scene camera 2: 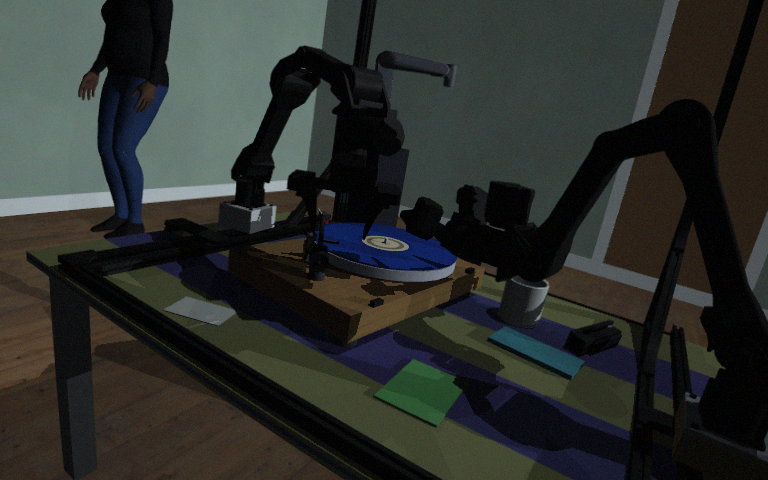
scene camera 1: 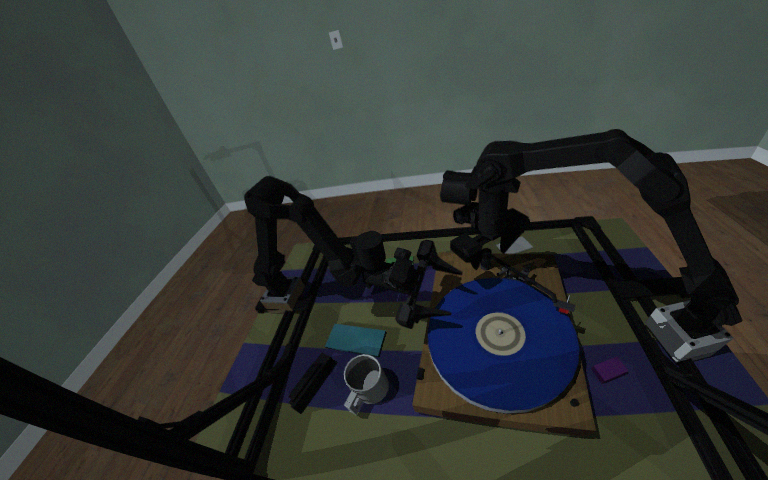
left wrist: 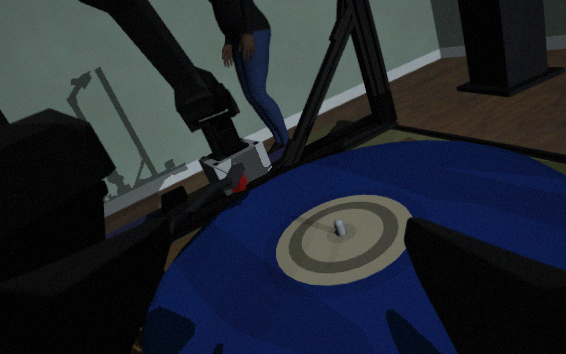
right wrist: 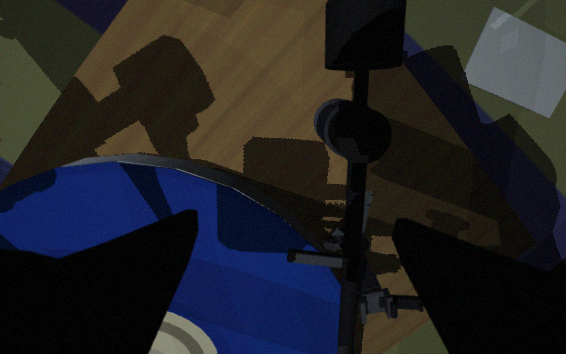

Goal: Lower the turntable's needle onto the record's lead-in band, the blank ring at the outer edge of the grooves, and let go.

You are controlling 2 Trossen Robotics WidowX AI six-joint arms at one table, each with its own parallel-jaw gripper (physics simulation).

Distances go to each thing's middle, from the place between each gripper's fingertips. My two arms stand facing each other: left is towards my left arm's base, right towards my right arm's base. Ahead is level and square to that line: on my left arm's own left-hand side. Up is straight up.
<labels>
The black tonearm (scene camera 2: 318,261) is 60 mm to the right of my right hand, 20 mm below it and 10 mm behind it. Round my right hand: blue record (scene camera 1: 534,359): 170 mm behind, 40 mm below, 30 mm to the right; wooden turntable (scene camera 2: 349,299): 120 mm behind, 70 mm below, 20 mm to the right.
Now: left hand 90 mm to the left of the blue record, 80 mm above it and 40 mm past it. Also, from my left hand: wooden turntable: 100 mm below, 80 mm to the right, 10 mm ahead; then black tonearm: 120 mm to the right, 120 mm ahead, 50 mm below.
</labels>
